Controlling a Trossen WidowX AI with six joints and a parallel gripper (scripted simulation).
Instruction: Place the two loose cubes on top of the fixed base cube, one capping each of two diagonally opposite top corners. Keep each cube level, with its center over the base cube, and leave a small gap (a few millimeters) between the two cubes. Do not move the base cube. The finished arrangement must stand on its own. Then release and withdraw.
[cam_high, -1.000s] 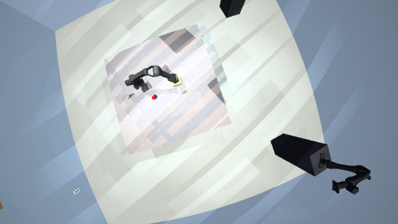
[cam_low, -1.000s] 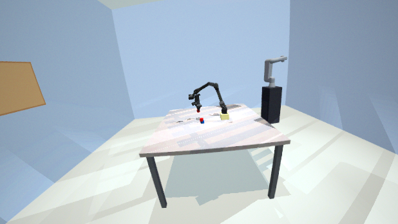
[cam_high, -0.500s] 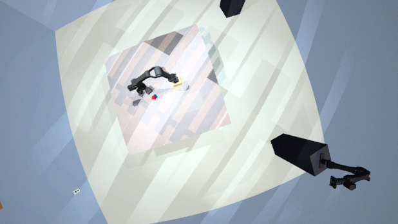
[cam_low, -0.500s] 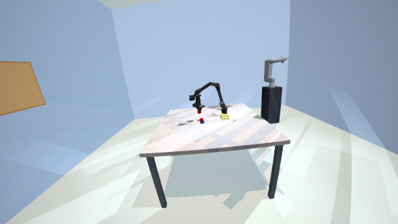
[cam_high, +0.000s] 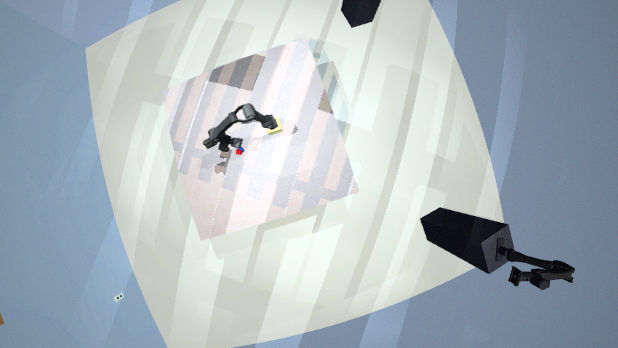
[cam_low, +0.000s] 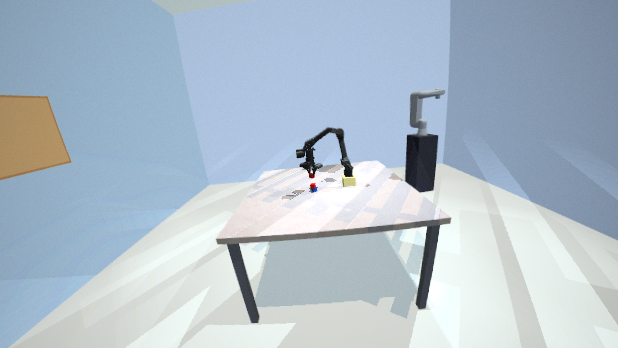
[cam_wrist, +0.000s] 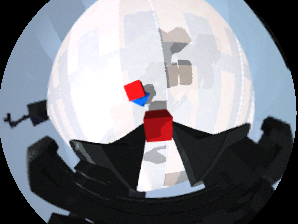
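Now: gripper tip 50 mm to the right of the blue base cube and 100 mm above it. Also, from my gripper tip: red cube (right at my gripper tip).
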